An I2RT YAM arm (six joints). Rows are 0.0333 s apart.
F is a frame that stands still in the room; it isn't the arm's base.
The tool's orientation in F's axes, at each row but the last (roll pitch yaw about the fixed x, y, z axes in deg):
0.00, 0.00, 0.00
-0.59, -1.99, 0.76
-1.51, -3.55, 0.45
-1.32, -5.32, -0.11
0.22, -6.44, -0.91
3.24, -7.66, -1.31
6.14, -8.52, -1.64
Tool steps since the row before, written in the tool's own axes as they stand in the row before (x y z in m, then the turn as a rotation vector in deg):
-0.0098, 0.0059, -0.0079, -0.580, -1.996, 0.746
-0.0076, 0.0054, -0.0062, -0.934, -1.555, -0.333
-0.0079, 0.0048, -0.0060, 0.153, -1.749, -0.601
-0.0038, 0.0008, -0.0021, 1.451, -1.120, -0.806
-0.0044, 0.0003, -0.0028, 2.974, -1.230, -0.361
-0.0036, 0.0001, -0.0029, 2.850, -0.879, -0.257
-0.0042, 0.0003, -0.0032, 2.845, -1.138, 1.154
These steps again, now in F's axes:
-0.0098, 0.0059, -0.0079, -0.580, -1.996, 0.746
-0.0074, 0.0052, -0.0065, -0.902, -1.570, -0.349
-0.0075, 0.0046, -0.0066, 0.201, -1.763, -0.544
-0.0036, 0.0008, -0.0025, 1.515, -1.141, -0.642
-0.0041, 0.0004, -0.0033, 2.976, -1.276, -0.030
-0.0032, 0.0003, -0.0033, 2.845, -0.928, 0.076
-0.0037, 0.0007, -0.0037, 2.625, -1.331, 1.436

